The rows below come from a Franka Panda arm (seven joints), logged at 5 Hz.
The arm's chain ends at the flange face. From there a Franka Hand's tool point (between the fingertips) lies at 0.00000 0.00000 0.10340 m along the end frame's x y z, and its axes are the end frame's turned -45 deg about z.
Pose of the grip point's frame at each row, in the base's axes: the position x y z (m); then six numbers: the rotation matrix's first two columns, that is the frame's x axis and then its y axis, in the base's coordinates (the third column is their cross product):
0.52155 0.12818 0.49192 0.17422 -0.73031 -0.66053 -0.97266 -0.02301 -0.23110
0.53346 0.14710 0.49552 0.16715 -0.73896 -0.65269 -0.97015 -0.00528 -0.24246
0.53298 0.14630 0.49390 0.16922 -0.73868 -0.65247 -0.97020 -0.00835 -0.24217
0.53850 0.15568 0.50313 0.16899 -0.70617 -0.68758 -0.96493 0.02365 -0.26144
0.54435 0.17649 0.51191 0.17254 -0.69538 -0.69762 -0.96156 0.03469 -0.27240
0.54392 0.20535 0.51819 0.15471 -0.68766 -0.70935 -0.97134 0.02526 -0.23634
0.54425 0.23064 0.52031 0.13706 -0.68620 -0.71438 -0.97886 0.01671 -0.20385
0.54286 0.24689 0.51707 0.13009 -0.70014 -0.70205 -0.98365 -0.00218 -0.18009
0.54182 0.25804 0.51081 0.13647 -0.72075 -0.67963 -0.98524 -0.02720 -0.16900
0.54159 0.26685 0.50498 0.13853 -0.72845 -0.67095 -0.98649 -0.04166 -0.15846
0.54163 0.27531 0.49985 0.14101 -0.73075 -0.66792 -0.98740 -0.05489 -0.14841
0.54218 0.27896 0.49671 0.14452 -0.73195 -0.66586 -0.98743 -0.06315 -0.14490
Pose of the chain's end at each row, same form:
0.50567 0.05759 0.56578 -0.56458 -0.53268 -0.63048 -0.81097 0.50014 0.30365
0.51529 0.07744 0.56974 -0.56781 -0.52626 -0.63297 -0.80419 0.51879 0.29008
0.51505 0.07661 0.56815 -0.56638 -0.52823 -0.63261 -0.80569 0.51642 0.29013
0.51773 0.08251 0.57317 -0.56281 -0.48261 -0.67106 -0.80180 0.51606 0.30133
0.52226 0.10227 0.58043 -0.55792 -0.46718 -0.68591 -0.80193 0.51624 0.30068
0.52526 0.13032 0.58685 -0.57744 -0.46839 -0.66870 -0.79624 0.50411 0.33447
0.52855 0.15545 0.58953 -0.59524 -0.47340 -0.64929 -0.78907 0.49703 0.36100
0.52998 0.17306 0.58831 -0.60356 -0.49662 -0.62377 -0.78753 0.49353 0.36908
0.53114 0.18642 0.58462 -0.60017 -0.52888 -0.60007 -0.79317 0.49041 0.36107
0.53254 0.19614 0.57988 -0.59960 -0.54455 -0.58648 -0.79551 0.48563 0.36239
0.53421 0.20495 0.57526 -0.59849 -0.55553 -0.57723 -0.79791 0.47791 0.36735
0.53556 0.20881 0.57239 -0.59603 -0.56222 -0.57329 -0.80041 0.47291 0.36837

